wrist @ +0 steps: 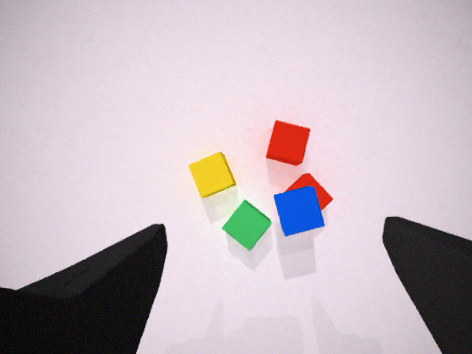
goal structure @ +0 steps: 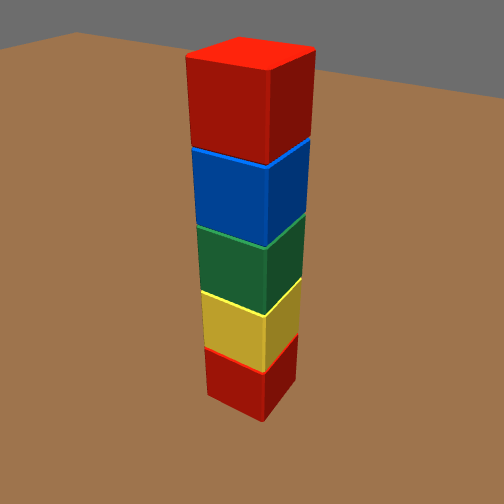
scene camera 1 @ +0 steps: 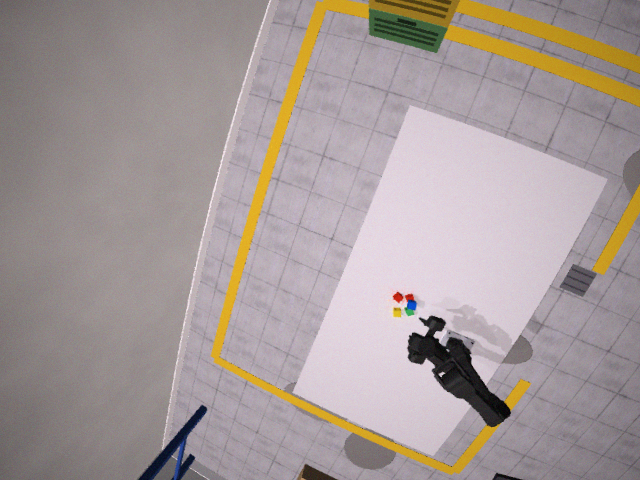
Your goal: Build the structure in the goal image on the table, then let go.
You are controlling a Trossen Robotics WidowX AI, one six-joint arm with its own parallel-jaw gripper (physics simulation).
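Frame: origin at the arm's base, x left, y back, z up, level; centimetres.
Seen in the pictures: gripper, fingertip midpoint: [wrist: 275, 232] [scene camera 1: 414, 326]; arm's base, link origin: [scene camera 1: 454, 344].
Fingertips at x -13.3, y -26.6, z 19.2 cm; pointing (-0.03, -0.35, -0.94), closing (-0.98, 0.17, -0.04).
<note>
Pixels of each thing's top centre, then the offset from my fingertips to it. Level surfaces: height alone.
- yellow cube, top centre: [wrist: 211, 174] [scene camera 1: 397, 313] dx +4.2, dy -3.7, dz -16.8 cm
- green cube, top centre: [wrist: 246, 225] [scene camera 1: 409, 312] dx +1.9, dy +1.5, dz -16.8 cm
- red cube, top centre: [wrist: 288, 141] [scene camera 1: 398, 298] dx -3.4, dy -5.2, dz -16.8 cm
- blue cube, top centre: [wrist: 300, 211] [scene camera 1: 412, 306] dx -2.7, dy +0.8, dz -13.5 cm
- white table, surface height: dz -20.1 cm
My gripper [scene camera 1: 416, 328] [wrist: 275, 232] is open and empty, its fingers wide apart above the table beside the cubes. A yellow cube [scene camera 1: 397, 312] [wrist: 211, 175] stands at the left of the group in the wrist view. A green cube [scene camera 1: 409, 312] [wrist: 247, 225] lies below and right of it there, turned at an angle. One red cube [scene camera 1: 397, 297] [wrist: 289, 142] stands apart at the group's top. A blue cube [scene camera 1: 411, 305] [wrist: 299, 211] partly covers a second red cube [scene camera 1: 409, 297] [wrist: 310, 188] and seems to sit higher, on it. Their exact contact is hidden.
The white table [scene camera 1: 465, 206] reaches far past the cubes. The arm's metal base plate [scene camera 1: 466, 341] is near the gripper. Yellow floor lines [scene camera 1: 258, 196] surround the table. A green crate [scene camera 1: 405, 31] and a blue metal frame [scene camera 1: 178, 439] stand off the table.
</note>
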